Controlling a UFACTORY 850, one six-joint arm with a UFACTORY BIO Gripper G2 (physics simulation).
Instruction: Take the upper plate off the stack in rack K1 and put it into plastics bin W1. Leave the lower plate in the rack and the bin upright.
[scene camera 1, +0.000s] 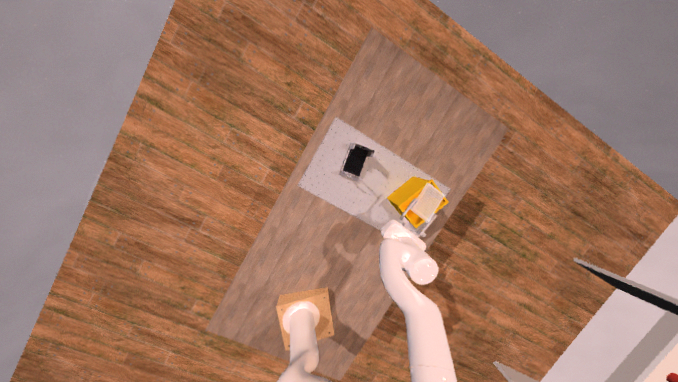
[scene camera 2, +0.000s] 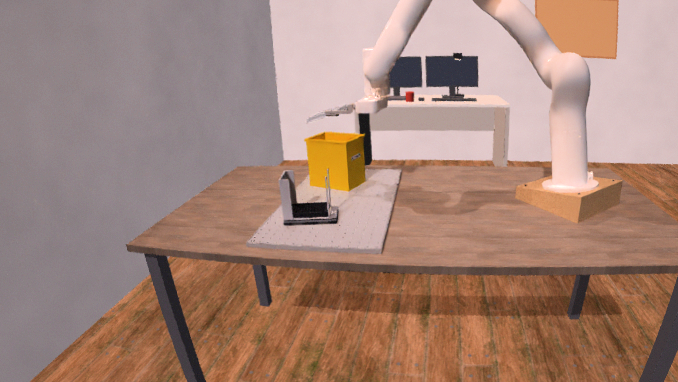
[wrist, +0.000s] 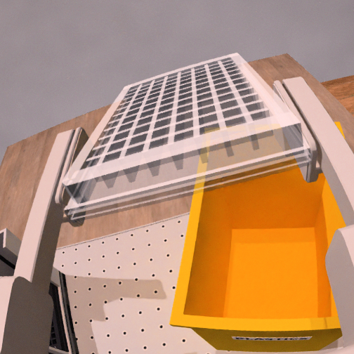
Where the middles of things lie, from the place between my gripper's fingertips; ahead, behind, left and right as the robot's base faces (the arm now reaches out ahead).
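Positions from my hand: upper plate (scene camera 1: 430, 197), 1 cm below and 2 cm ahead; yellow plastics bin (scene camera 2: 342, 153), 19 cm below, 1 cm ahead and 5 cm to the right. Going by their middles, the upper plate is the nearest to my hand of the things named here.
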